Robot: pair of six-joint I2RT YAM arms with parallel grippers.
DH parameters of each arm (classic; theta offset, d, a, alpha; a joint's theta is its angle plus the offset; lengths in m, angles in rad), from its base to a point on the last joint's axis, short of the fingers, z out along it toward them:
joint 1: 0 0.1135 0.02 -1.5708
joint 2: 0 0 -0.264 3.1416
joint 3: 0.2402 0 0.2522 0
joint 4: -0.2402 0 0.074 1.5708
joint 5: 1.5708 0 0 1.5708
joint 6: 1.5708 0.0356 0 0
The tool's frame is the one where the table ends.
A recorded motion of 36 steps. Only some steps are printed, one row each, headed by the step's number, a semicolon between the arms.
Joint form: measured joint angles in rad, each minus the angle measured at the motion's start. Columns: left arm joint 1, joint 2, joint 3, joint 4, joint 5, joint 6; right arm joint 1, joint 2, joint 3, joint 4, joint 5, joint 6.
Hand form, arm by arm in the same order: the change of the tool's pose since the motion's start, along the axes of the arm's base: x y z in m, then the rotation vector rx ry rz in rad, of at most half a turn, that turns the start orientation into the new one. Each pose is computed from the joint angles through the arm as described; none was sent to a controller.
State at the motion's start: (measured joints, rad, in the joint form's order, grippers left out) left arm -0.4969 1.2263 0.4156 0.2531 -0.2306 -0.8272; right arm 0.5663 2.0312 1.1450 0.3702 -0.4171 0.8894
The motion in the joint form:
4: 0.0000 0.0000 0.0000 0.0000 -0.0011 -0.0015; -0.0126 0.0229 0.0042 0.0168 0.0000 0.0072
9: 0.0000 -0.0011 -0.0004 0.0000 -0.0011 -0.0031; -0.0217 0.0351 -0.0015 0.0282 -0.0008 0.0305
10: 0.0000 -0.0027 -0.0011 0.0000 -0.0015 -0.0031; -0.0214 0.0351 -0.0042 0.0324 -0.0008 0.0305
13: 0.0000 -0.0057 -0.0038 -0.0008 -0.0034 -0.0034; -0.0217 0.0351 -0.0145 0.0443 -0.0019 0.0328
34: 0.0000 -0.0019 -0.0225 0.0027 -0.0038 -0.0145; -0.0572 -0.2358 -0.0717 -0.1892 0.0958 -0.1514
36: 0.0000 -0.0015 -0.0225 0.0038 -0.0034 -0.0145; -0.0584 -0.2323 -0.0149 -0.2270 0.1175 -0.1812
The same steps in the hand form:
4: 0.0000 0.0000 0.0000 -0.0007 0.0000 0.0017; 0.0051 -0.0032 -0.0067 0.0023 0.0071 -0.0159
9: -0.0001 0.0001 0.0001 -0.0024 -0.0003 0.0025; 0.0070 -0.0067 -0.0123 0.0099 0.0306 -0.0349
10: -0.0003 0.0002 0.0003 -0.0027 -0.0012 0.0029; 0.0066 -0.0068 -0.0127 0.0107 0.0293 -0.0345
13: -0.0009 0.0006 0.0000 -0.0018 -0.0012 0.0046; 0.0053 -0.0077 -0.0145 0.0131 0.0300 -0.0349
34: -0.0038 0.0022 -0.0061 -0.0017 0.0175 0.0108; -0.0171 -0.0414 0.0529 -0.1310 -0.1126 -0.0684
36: -0.0037 0.0022 -0.0061 -0.0023 0.0170 0.0104; -0.0097 -0.0387 0.0660 -0.1490 -0.1516 -0.0753

